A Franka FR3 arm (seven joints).
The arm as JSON. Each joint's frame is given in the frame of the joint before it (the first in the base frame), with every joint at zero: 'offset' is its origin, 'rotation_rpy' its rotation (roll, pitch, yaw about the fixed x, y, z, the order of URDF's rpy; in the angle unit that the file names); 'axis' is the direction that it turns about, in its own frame. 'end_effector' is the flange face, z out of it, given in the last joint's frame.
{
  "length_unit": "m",
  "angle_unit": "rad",
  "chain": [
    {
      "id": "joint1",
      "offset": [
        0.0,
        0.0,
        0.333
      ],
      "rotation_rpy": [
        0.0,
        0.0,
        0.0
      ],
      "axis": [
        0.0,
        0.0,
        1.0
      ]
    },
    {
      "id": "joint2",
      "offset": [
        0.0,
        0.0,
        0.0
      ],
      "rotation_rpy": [
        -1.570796,
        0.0,
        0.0
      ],
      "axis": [
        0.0,
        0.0,
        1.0
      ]
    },
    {
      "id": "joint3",
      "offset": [
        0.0,
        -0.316,
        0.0
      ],
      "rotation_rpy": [
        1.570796,
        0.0,
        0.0
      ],
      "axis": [
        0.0,
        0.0,
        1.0
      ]
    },
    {
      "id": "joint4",
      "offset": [
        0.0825,
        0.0,
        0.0
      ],
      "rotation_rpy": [
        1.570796,
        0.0,
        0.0
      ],
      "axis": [
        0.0,
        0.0,
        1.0
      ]
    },
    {
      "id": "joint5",
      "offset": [
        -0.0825,
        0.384,
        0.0
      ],
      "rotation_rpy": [
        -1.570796,
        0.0,
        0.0
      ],
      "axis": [
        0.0,
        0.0,
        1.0
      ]
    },
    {
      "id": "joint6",
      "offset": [
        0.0,
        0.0,
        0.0
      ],
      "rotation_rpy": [
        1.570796,
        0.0,
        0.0
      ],
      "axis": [
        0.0,
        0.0,
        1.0
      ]
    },
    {
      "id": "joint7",
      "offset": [
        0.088,
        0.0,
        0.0
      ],
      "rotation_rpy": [
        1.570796,
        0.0,
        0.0
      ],
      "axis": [
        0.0,
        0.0,
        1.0
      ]
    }
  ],
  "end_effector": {
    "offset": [
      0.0,
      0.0,
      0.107
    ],
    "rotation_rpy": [
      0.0,
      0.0,
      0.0
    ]
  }
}
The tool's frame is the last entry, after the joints.
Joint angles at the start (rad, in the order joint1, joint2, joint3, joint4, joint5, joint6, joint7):
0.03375, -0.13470, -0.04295, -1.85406, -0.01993, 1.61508, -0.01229
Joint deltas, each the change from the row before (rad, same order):
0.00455, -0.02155, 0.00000, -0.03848, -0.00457, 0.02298, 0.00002
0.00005, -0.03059, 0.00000, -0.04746, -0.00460, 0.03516, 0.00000
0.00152, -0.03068, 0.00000, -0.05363, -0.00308, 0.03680, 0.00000
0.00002, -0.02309, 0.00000, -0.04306, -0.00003, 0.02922, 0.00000
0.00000, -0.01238, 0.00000, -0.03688, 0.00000, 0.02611, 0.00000
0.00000, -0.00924, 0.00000, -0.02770, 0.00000, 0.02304, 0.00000
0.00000, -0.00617, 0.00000, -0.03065, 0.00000, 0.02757, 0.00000
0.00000, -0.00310, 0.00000, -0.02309, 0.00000, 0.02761, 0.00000
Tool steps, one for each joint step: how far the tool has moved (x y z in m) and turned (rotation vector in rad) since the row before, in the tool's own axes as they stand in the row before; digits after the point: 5 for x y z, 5 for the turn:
-0.00529, -0.00191, 0.00597, -0.00418, 0.00606, -0.00536
-0.00714, 0.00029, 0.00510, -0.00350, 0.01824, -0.00123
-0.00764, -0.00076, 0.00801, -0.00199, 0.01386, -0.00294
-0.00605, -0.00034, 0.00732, 0.00090, 0.00927, -0.00094
-0.00356, -0.00042, 0.00967, 0.00063, 0.00163, -0.00093
-0.00246, -0.00032, 0.00702, 0.00044, 0.00459, -0.00070
-0.00185, -0.00042, 0.00946, 0.00039, 0.00311, -0.00085
-0.00053, -0.00033, 0.00723, 0.00020, 0.00763, -0.00066

